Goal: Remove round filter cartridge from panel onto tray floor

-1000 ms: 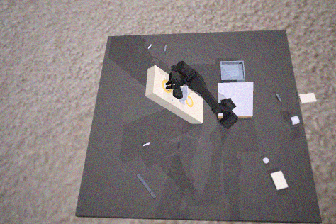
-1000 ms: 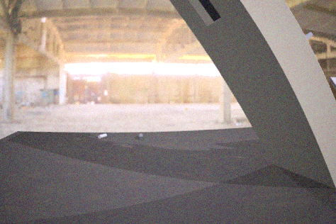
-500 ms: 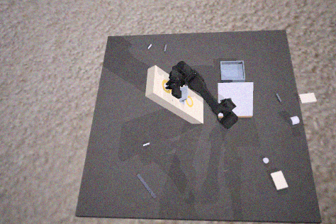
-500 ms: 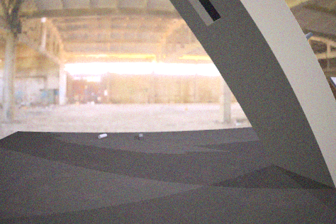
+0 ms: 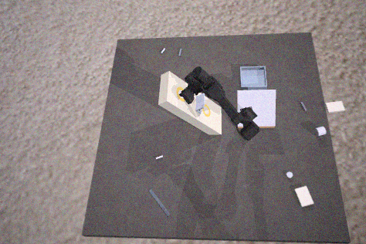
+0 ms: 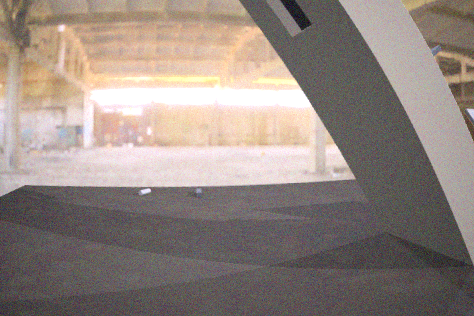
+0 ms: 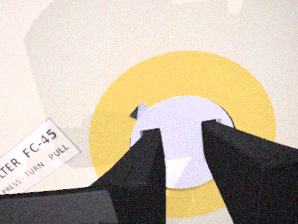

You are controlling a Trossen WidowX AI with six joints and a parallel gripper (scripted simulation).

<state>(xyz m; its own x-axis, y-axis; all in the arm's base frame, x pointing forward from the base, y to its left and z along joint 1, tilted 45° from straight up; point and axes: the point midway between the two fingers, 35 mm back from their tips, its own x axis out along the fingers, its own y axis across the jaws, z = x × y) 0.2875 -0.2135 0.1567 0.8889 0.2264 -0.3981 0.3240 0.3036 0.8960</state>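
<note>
Right now my gripper tip is 1 cm short of the round filter cartridge and 1 cm above it. The rest, counted from my gripper tip: glass-walled tray (44 cm behind, 27 cm below, 23 cm to the right).
</note>
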